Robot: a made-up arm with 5 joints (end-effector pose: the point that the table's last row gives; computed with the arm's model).
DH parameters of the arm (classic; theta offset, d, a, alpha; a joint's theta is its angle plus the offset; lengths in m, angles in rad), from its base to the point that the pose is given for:
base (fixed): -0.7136 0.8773 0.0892 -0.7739
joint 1: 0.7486 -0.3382 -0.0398 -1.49
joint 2: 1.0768 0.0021 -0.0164 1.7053
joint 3: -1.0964 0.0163 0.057 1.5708
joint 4: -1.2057 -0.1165 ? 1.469
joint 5: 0 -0.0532 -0.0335 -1.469
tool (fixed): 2.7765 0.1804 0 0
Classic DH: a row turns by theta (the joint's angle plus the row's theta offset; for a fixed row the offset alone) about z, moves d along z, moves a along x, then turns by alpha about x.
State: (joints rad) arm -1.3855 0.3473 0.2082 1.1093 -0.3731
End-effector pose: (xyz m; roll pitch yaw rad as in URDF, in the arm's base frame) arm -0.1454 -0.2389 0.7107 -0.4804 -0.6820 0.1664
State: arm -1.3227 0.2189 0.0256 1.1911 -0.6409
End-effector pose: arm -0.1715 -0.2497 0.7141 -0.5867 -0.6750 0.4379
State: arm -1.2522 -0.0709 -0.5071 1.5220 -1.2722
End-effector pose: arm -0.2018 -0.2818 0.7606 -0.5608 -0.5001 0.8284
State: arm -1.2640 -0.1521 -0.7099 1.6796 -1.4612
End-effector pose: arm -0.2017 -0.2816 0.7832 -0.4620 -0.4241 0.8124
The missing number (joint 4, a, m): -0.0387
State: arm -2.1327 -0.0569 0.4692 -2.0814 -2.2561
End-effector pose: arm 0.0756 -0.3654 0.6150 1.1791 0.0870 1.1481
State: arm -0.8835 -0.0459 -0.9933 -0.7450 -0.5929
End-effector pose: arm -0.1780 -0.1362 0.7063 -2.6146 -1.2765 0.9607
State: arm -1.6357 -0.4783 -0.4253 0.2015 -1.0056
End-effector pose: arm -0.2400 -0.1728 0.6133 -2.4749 -0.6792 1.4318
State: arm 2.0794 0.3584 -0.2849 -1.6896 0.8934
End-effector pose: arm 0.0614 -0.2402 0.4210 -2.4296 1.1435 -1.7790
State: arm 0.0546 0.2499 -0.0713 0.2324 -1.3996
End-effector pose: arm -0.2082 -0.3890 0.6462 0.7865 -0.9191 -0.4367
